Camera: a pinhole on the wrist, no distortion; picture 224 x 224 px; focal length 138.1 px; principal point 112.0 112.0 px. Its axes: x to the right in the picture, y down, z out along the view. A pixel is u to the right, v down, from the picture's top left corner.
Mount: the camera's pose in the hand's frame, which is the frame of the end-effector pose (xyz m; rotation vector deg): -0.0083 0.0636 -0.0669 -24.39 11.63 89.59
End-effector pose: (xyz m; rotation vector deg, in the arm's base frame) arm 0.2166 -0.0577 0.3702 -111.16 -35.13 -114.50
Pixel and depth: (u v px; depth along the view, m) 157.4 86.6 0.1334
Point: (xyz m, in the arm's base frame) 0.3286 -0.1739 0.3837
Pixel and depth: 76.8 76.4 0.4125
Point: 0.5960 0.0100 0.4221
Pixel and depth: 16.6 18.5 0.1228
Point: 0.3093 -0.0412 0.4298
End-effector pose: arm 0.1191 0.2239 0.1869 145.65 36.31 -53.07
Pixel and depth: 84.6 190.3 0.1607
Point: 0.0434 0.0747 0.2273
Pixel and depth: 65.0 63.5 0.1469
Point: 0.1264 0.1220 0.1189
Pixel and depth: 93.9 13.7 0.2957
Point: 0.1813 0.0263 -0.0691
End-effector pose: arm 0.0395 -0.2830 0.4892 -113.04 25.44 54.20
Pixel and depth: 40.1 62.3 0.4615
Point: -0.1308 0.0970 0.2534
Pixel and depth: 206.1 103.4 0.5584
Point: -0.5161 -0.3844 0.0752
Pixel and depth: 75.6 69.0 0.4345
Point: -0.1768 -0.0262 0.2396
